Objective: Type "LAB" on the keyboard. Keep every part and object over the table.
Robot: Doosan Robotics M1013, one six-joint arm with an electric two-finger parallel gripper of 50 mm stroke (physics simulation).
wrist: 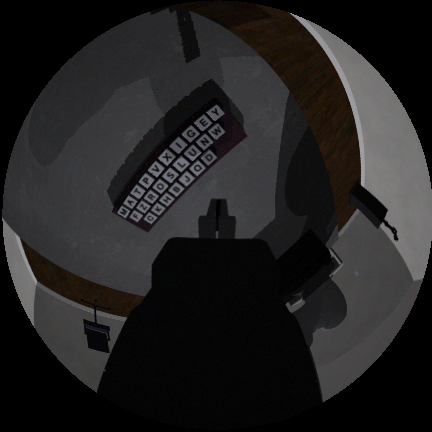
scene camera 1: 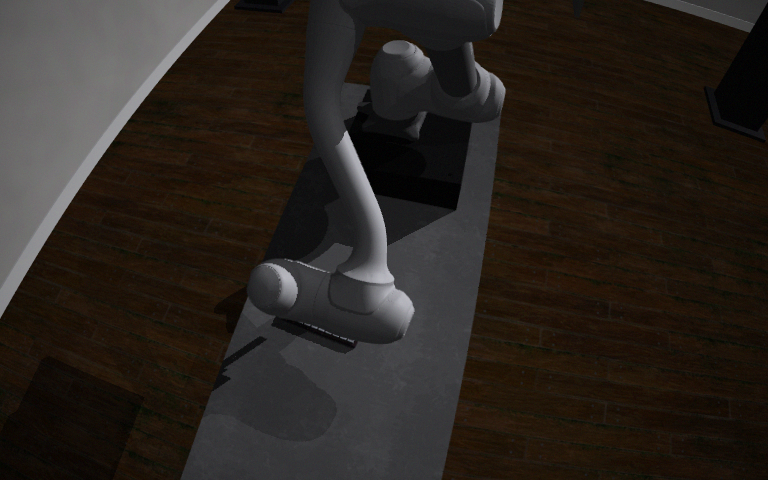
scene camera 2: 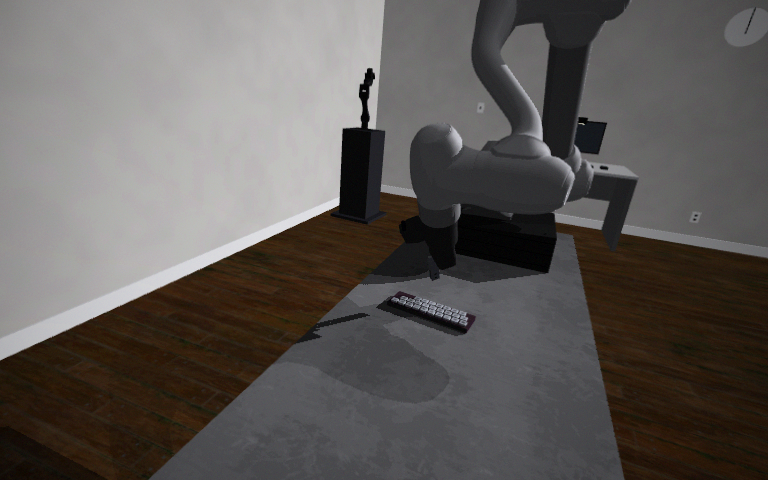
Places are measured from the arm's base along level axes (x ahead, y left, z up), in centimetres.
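Where they show: gripper, between the fingertips: (wrist: 218,208) (scene camera 2: 434,277); arm's base, origin of its link: (wrist: 310,280) (scene camera 1: 397,118) (scene camera 2: 489,212).
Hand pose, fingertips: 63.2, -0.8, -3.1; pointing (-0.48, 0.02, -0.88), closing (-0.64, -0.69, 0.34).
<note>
Each offset is from my fingertips to the top centre of the thing, as dx, dy, dz. Level surfaces: height alone.
The keyboard {+4.5, +1.3, -6.0} (scene camera 1: 328,333) (scene camera 2: 433,310) (wrist: 170,170) has a dark red case and white lettered keys in three rows. It lies on the grey table {dz -7.7} (scene camera 1: 396,396) (scene camera 2: 509,396), and the arm covers most of it in scene camera 1. In the wrist view, the L key {+4.4, -0.2, -6.0} (wrist: 181,164) is in the middle row, the A key {+6.9, +8.2, -6.0} (wrist: 131,201) is in the top row near M, and the B key {+2.6, +2.9, -6.0} (wrist: 176,189) is in the bottom row. My gripper (scene camera 2: 434,277) (wrist: 218,208) is shut and empty. It is above the table, beside the keyboard on its bottom-row side. It is hidden in scene camera 1.
The arm's black base block (scene camera 1: 413,189) (scene camera 2: 504,249) stands at the table's far end. A black pedestal (scene camera 2: 361,172) with a small dark arm stands on the wooden floor (scene camera 2: 271,283) to the left. Shadows of the arm fall across the table beside the keyboard.
</note>
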